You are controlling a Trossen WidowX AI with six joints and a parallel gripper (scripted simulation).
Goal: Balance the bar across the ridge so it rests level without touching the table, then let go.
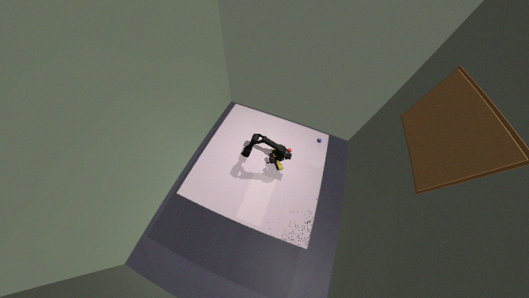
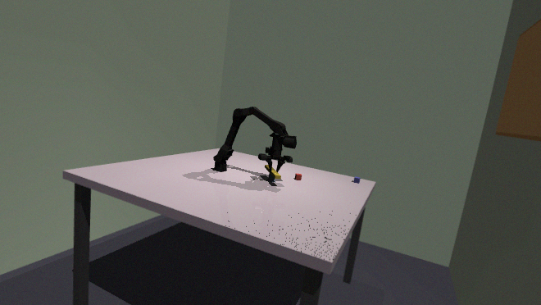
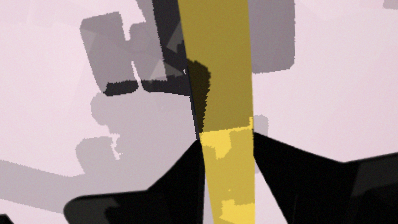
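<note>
Now: gripper tip 2 cm past the yellow bar and 2 cm to the right of it. Also, from my gripper tip: small red cube: 8 cm ahead, 20 cm to the left, 4 cm below; then small blue cube: 40 cm ahead, 48 cm to the left, 4 cm below.
</note>
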